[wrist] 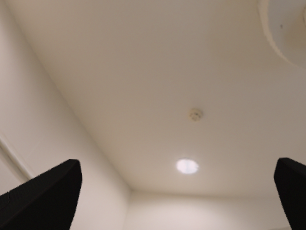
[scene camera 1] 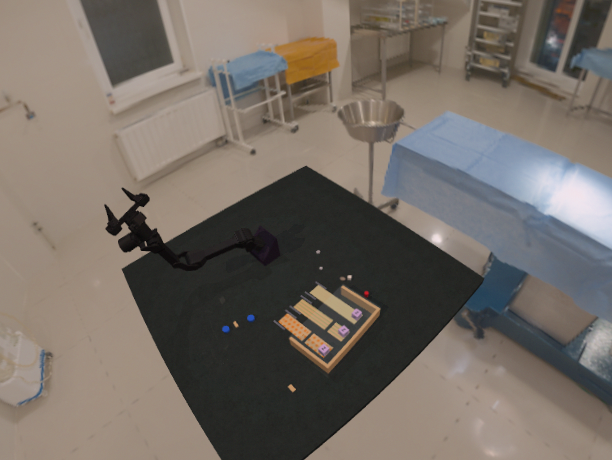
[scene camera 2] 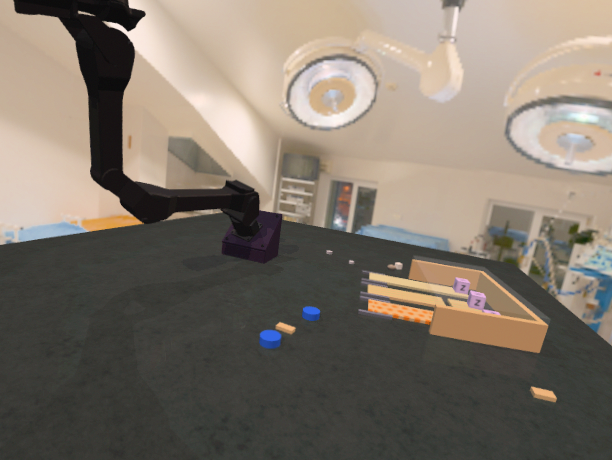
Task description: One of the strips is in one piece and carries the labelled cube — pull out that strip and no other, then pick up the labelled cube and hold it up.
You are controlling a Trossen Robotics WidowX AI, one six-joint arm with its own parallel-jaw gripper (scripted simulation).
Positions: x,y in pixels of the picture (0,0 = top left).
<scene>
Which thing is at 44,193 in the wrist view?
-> The gripper.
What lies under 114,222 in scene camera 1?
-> The gripper.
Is the gripper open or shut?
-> Open.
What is the gripper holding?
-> Nothing.
</scene>
